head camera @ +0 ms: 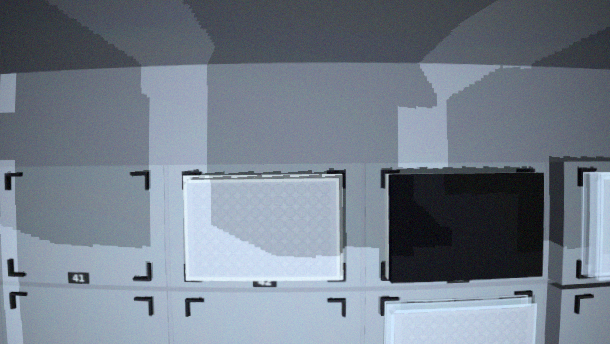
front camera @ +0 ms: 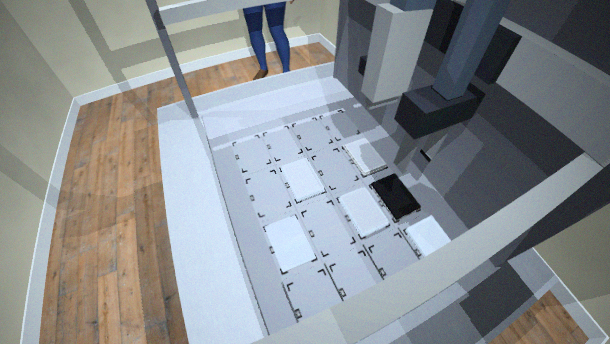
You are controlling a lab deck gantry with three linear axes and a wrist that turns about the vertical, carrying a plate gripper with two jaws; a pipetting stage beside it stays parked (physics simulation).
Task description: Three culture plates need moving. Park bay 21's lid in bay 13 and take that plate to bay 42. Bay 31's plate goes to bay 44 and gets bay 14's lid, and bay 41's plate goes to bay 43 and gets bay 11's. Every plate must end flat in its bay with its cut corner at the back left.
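Places are measured from the robot's base along level axes (x ahead, y left, z up), in centimetres.
Pixels of known places: gripper, fingertip midpoint: (front camera: 412, 161); robot's base at its link origin: (front camera: 233, 143).
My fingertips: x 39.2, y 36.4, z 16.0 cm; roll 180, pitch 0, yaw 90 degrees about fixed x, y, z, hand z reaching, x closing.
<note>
For each thing: its top centre in the pictures, then the offset to it from my fingertips. "spot": a spot on its surface instead.
- black-topped plate at its top centre: (head camera: 470, 227) (front camera: 396, 194) dx +0.1, dy +0.0, dz -14.3 cm
- pale covered plate at its top centre: (front camera: 434, 242) dx +16.5, dy +0.0, dz -12.9 cm
- thin pale lid at its top centre: (front camera: 289, 241) dx +0.1, dy -32.1, dz -15.2 cm
- Bay 41 at a spot on its surface: (head camera: 82, 210) spot: dx -32.2, dy +1.3, dz -16.0 cm
- bay 31 at a spot on its surface: (front camera: 313, 135) spot: dx -31.5, dy -10.6, dz -16.0 cm
A black-topped plate (front camera: 396, 196) (head camera: 465, 227) lies flat in bay 43; its cut corner cannot be made out. A pale covered plate (front camera: 428, 236) (head camera: 597, 225) lies in bay 44, partly cut off in the head view. A thin pale lid (front camera: 290, 243) lies in bay 13. Bay 41 (head camera: 82, 210) and bay 31 (front camera: 313, 135) are empty, as are bays 21, 11 and 14. A white plate (front camera: 366, 156) (head camera: 265, 227) sits in bay 42. My gripper (front camera: 416, 156) is open and empty, raised above the back row; its jaws do not show in the head view.
Another white plate (front camera: 364, 212) (head camera: 462, 322) stands in bay 33, in front of the black one. A white plate (front camera: 302, 178) stands in bay 22. The pale pipetting stage (front camera: 395, 57) hangs beside my gripper. A frame beam (front camera: 425, 280) crosses the near side.
</note>
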